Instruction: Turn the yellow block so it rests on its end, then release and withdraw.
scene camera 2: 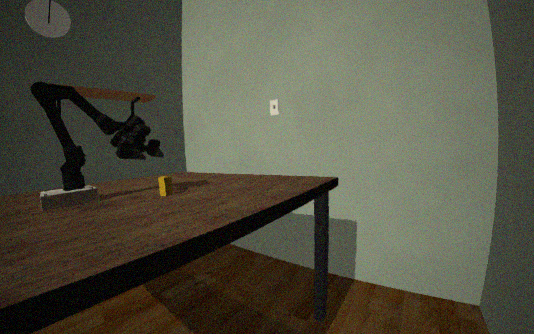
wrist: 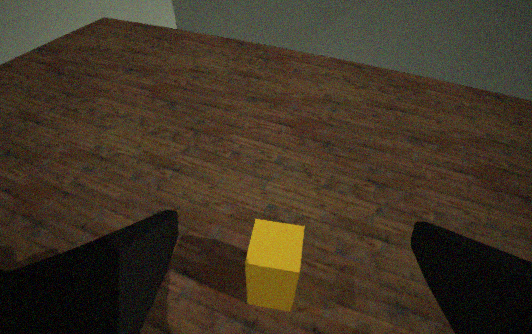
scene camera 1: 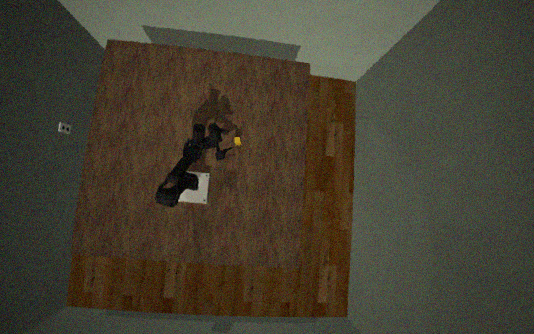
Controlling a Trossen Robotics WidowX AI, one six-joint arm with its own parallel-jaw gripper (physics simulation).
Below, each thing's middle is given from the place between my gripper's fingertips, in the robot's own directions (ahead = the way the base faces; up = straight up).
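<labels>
There is the yellow block (wrist: 272,266), sitting 11 cm below my hand, and it is also 3 cm to the right of the hand and 2 cm ahead of it.
</labels>
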